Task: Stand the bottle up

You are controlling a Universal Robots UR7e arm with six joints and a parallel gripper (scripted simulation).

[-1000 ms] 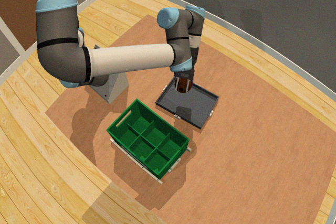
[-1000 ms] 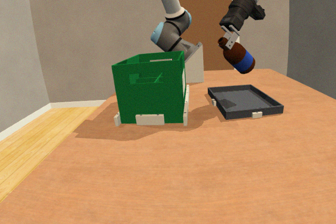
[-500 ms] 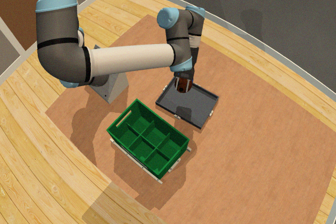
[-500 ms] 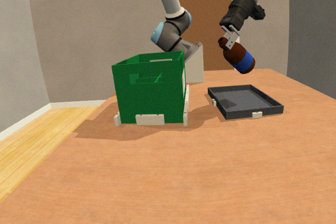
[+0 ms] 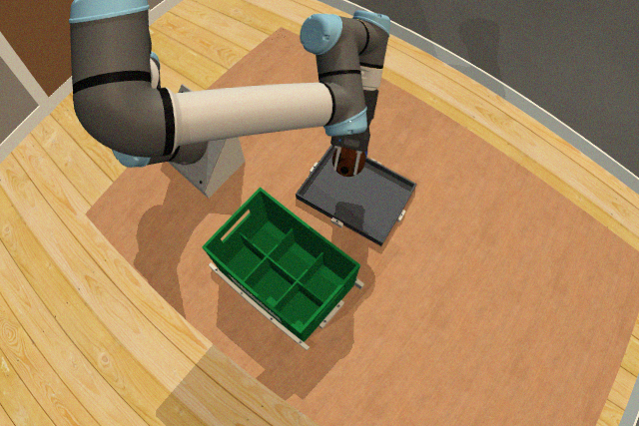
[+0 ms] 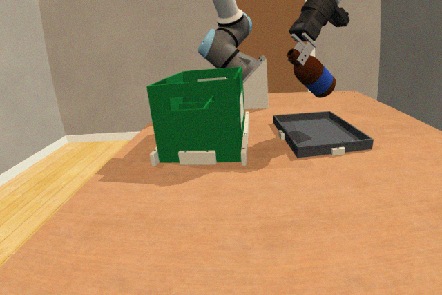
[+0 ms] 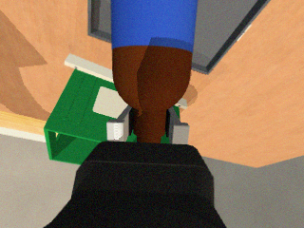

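The bottle is 20 mm behind my hand, 30 mm to the left of it and 40 mm below it. Round my hand: green crate (40 mm ahead, 240 mm to the right, 120 mm below); then dark grey tray (10 mm ahead, 50 mm to the left, 190 mm below).
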